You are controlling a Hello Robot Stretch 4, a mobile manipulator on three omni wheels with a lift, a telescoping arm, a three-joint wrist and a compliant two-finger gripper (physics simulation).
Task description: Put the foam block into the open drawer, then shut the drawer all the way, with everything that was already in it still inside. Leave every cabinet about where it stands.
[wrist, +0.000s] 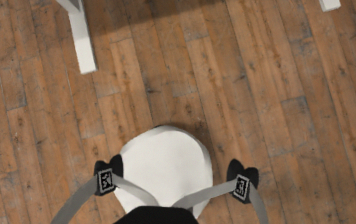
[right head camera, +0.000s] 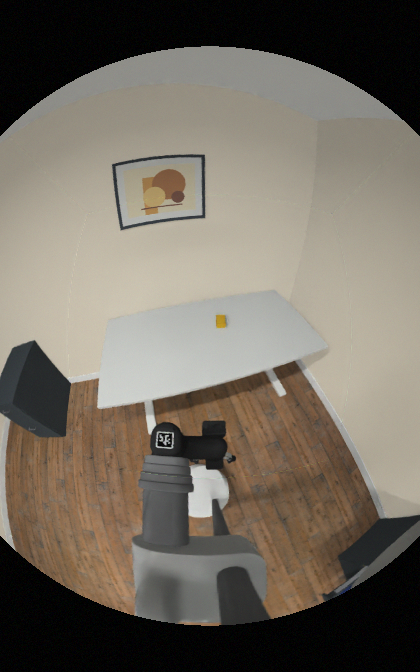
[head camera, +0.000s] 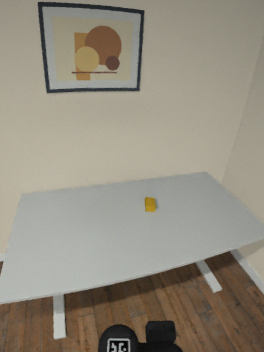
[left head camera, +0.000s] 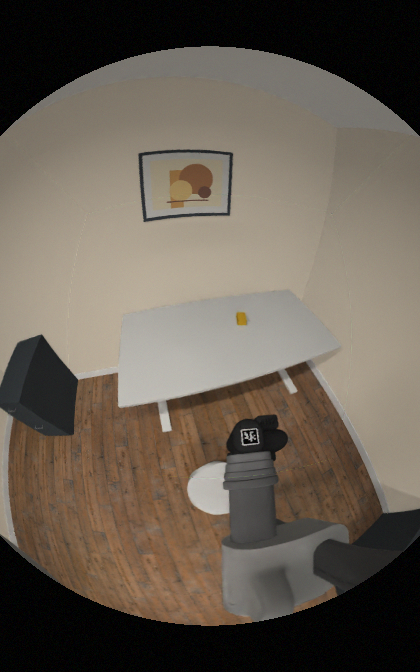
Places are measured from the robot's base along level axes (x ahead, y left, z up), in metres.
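Pixels of known places: hand, its tool point: [wrist: 175,174]; robot's base, origin of its link: [wrist: 166,170].
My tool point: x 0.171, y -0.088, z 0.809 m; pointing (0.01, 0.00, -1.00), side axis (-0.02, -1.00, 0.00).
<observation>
Ahead of a thing's pixels: the offset from my tool point to its top centre. "*": to the spot under its first point.
The yellow foam block {dx +0.880, dy -0.089, dz -0.072 m} [head camera: 150,204] [left head camera: 241,318] [right head camera: 221,321] lies on the light grey table [head camera: 90,240] [left head camera: 185,355] [right head camera: 170,360], toward its back and right of its middle. My gripper [wrist: 175,178] is open and empty, its two fingertips wide apart above the white round base in the wrist view. It is in front of the table, well away from the block. A dark cabinet [left head camera: 395,532] [right head camera: 372,544] is cut off at the lower right. In the right head view, part of its open drawer [right head camera: 351,580] shows, with a bit of something blue; the rest is hidden.
Another dark cabinet [left head camera: 50,390] [right head camera: 42,395] stands left of the table, its visible drawer fronts shut. White table feet {* dx +0.441, dy +0.519, dz -0.801 m} [head camera: 59,315] [wrist: 83,45] stand on the wood floor. A framed picture [head camera: 44,50] hangs on the wall behind the table. A wall runs along the right side.
</observation>
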